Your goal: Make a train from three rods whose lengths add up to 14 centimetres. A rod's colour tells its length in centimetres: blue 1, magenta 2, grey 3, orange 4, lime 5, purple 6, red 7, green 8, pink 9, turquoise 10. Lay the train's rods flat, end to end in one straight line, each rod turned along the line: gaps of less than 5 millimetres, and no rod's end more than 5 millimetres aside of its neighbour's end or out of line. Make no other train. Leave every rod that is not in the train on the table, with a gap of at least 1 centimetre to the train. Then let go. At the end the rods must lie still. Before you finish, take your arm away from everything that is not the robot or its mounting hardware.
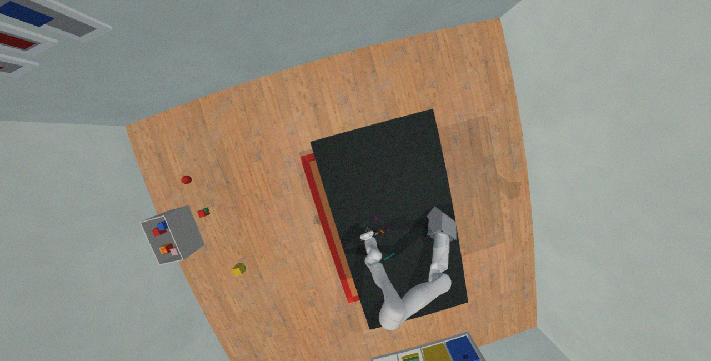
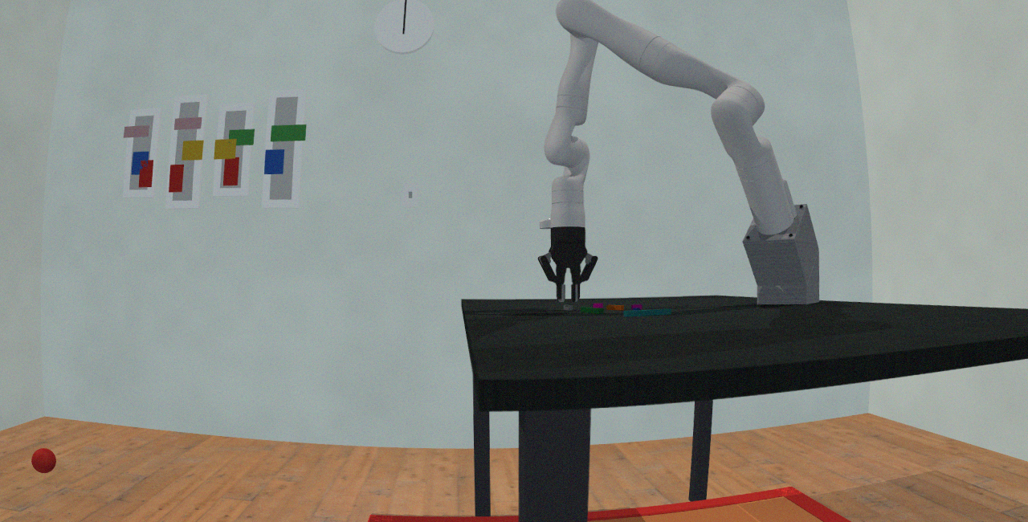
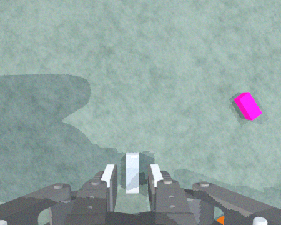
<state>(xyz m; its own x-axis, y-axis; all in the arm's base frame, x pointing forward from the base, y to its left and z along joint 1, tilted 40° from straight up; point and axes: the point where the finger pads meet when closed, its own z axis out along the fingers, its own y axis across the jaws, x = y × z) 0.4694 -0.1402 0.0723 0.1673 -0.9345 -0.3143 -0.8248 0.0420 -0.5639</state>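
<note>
Right now my hand is 30 mm above the grey rod. Round my hand: green rod 140 mm to the left, 30 mm below, 30 mm behind; then small blue rod 180 mm to the left, 110 mm behind, 30 mm below; then orange rod 90 mm behind, 40 mm to the left, 30 mm below.
</note>
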